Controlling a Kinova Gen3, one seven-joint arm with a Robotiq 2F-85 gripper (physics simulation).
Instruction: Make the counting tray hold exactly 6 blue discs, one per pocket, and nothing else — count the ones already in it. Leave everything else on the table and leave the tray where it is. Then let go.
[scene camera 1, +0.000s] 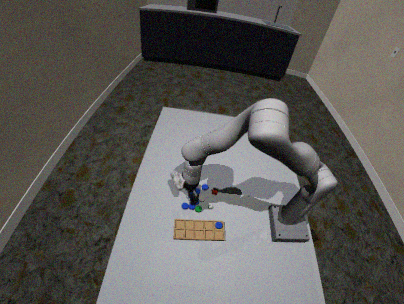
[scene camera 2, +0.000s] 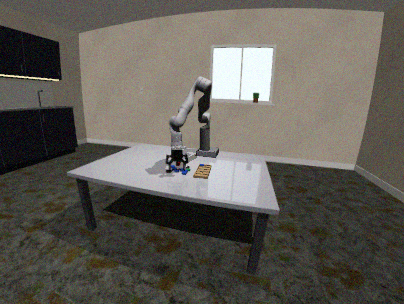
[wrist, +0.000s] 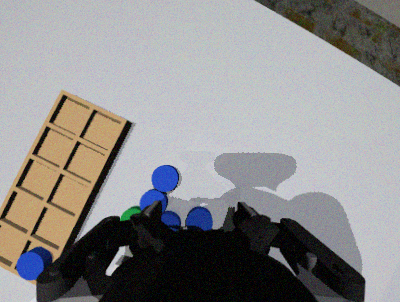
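Observation:
The counting tray is tan, with two rows of pockets. One blue disc sits in an end pocket; the other pockets that show are empty. Beside the tray on the table lie loose blue discs: an outer one, its neighbour, one partly hidden, one between the fingers' lines, and a farther one. My gripper is open above this group, holding nothing.
A green disc lies against the blue group on the tray side. A small white piece and a red cube lie toward the robot base. The arm's shadow falls across the table.

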